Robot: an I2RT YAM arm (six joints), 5 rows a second.
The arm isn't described. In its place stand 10 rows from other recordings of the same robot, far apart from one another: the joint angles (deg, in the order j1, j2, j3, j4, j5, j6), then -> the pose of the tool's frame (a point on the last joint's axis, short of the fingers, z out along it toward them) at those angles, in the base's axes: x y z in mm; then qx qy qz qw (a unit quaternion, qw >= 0).
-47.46, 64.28, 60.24, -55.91, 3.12, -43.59 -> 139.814 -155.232 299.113 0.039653 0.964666 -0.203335 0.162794
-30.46, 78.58, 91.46, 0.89, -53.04, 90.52 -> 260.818 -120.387 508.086 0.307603 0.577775 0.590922 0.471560
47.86, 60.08, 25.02, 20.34, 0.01, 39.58 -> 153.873 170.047 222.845 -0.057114 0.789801 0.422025 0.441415
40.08, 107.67, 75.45, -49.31, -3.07, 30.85 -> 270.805 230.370 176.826 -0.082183 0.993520 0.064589 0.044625
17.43, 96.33, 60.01, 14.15, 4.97, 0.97 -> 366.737 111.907 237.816 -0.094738 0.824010 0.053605 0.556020
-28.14, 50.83, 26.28, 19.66, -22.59, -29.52 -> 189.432 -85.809 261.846 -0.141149 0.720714 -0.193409 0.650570
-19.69, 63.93, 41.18, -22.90, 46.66, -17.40 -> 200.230 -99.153 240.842 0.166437 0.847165 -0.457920 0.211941
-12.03, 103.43, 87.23, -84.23, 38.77, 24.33 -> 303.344 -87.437 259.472 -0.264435 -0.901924 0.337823 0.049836
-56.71, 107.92, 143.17, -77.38, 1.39, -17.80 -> 190.261 -291.328 481.578 0.309042 0.860117 -0.254402 0.316181
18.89, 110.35, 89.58, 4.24, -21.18, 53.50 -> 435.721 162.691 299.745 0.129380 0.784799 0.466051 0.387489
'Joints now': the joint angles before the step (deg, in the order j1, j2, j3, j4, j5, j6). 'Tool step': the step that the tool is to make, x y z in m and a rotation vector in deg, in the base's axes. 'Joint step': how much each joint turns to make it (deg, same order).
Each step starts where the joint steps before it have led.
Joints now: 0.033 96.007 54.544 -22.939 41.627 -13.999
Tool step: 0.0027 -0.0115 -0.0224 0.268 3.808 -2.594
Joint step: -2.072 4.423 0.104 0.010 0.023 0.748
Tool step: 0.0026 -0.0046 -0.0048 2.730 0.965 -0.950
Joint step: -1.018 1.493 1.121 -1.455 -2.540 1.143
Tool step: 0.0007 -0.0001 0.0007 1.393 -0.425 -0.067
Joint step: -0.128 -0.039 0.268 -0.287 -1.354 0.528
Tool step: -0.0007 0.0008 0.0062 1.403 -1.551 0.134
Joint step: 0.008 -1.295 -0.011 -0.109 -1.440 0.491
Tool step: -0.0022 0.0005 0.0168 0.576 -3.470 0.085
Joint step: 0.001 -3.240 0.010 0.028 -0.742 0.263
